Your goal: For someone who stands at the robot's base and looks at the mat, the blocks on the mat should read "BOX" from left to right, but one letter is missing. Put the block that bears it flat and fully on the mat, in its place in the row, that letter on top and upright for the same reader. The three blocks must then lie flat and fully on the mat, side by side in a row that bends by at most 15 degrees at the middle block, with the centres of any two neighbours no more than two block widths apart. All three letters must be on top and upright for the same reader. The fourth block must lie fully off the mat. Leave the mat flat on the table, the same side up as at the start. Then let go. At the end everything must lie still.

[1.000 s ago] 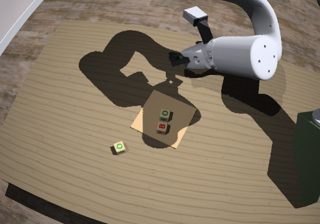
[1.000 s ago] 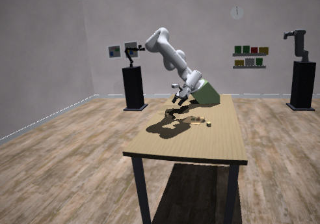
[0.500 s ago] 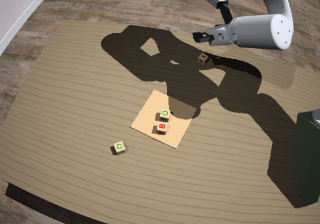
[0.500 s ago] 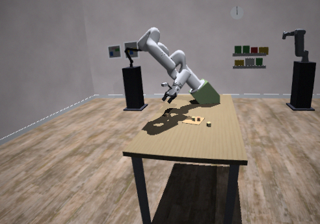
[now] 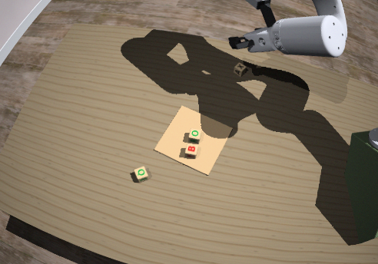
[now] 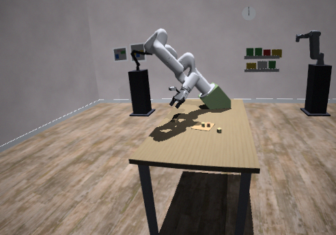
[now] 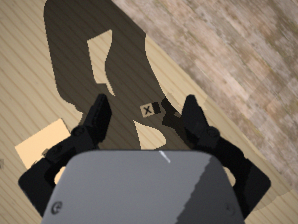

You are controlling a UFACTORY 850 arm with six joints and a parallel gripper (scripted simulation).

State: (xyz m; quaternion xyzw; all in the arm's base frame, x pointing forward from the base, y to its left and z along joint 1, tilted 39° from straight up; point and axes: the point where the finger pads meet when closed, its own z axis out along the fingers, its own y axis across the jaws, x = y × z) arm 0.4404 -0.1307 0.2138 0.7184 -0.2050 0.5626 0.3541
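The x block is 13 cm below my hand. From my hand the other things lie so: tan mat (8 cm ahead, 24 cm to the left, 14 cm below); then green O block (18 cm ahead, 36 cm to the left, 13 cm below).
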